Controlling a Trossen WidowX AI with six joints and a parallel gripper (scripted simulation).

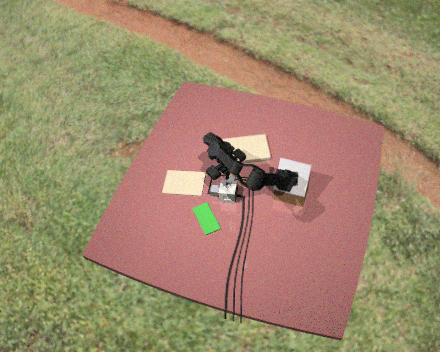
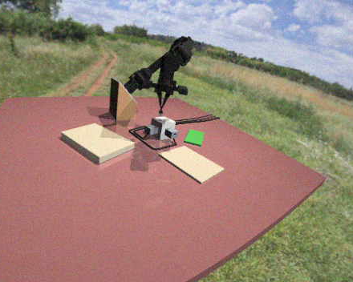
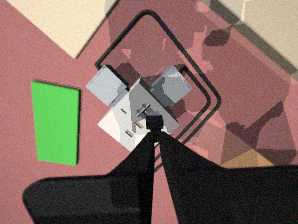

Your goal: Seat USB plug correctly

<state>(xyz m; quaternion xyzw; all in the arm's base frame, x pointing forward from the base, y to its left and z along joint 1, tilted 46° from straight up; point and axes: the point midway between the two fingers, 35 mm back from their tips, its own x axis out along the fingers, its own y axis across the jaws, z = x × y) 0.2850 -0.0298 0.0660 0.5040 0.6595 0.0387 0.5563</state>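
The usb plug lies 2 cm below my gripper tip. Also, from my gripper tip: thin tan sheet 23 cm ahead, 13 cm below, 1 cm to the right; then green block 17 cm to the left, 13 cm below, 7 cm ahead; then thick tan slab 27 cm to the right, 12 cm below, 3 cm behind.
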